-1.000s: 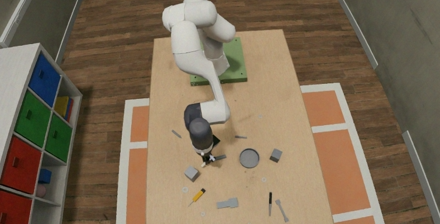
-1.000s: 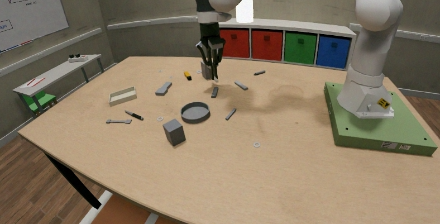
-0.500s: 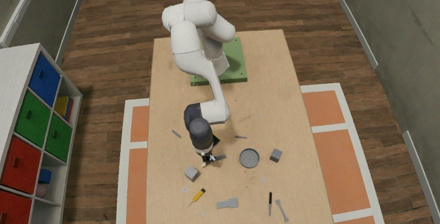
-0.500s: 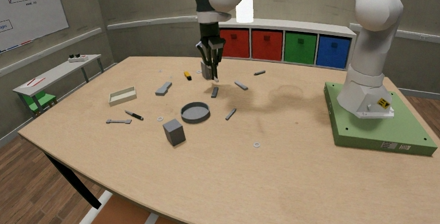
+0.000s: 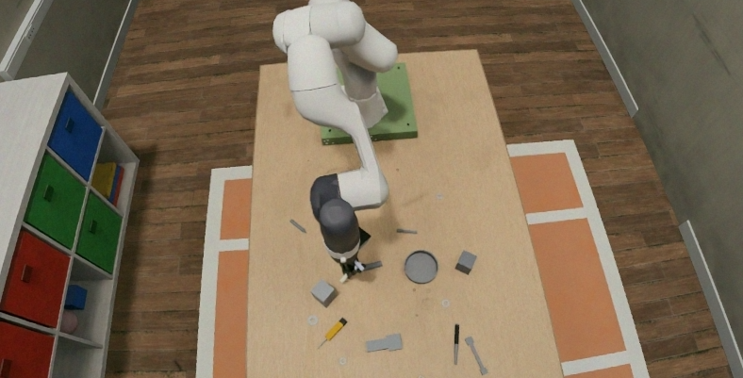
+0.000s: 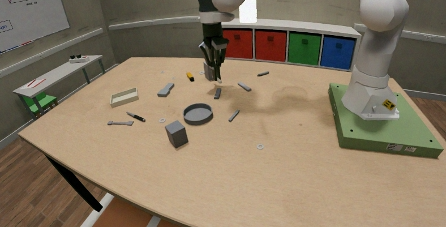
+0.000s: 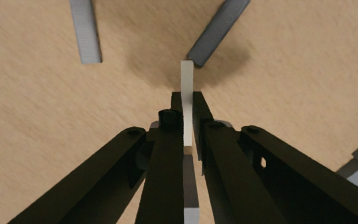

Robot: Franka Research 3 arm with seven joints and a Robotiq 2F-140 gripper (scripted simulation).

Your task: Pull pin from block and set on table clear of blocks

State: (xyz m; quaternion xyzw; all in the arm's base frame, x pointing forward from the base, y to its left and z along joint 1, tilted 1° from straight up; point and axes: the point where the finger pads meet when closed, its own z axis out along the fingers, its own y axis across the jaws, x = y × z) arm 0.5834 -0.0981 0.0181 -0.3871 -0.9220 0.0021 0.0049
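The lighter bar lies 120 mm behind my hand, 10 mm to the right of it and 60 mm below it. From my hand the other things lie so: cream pin: 30 mm below; then yellow utility knife: 170 mm ahead, 60 mm to the right, 60 mm below; then round grey dish: 220 mm to the left, 60 mm below.
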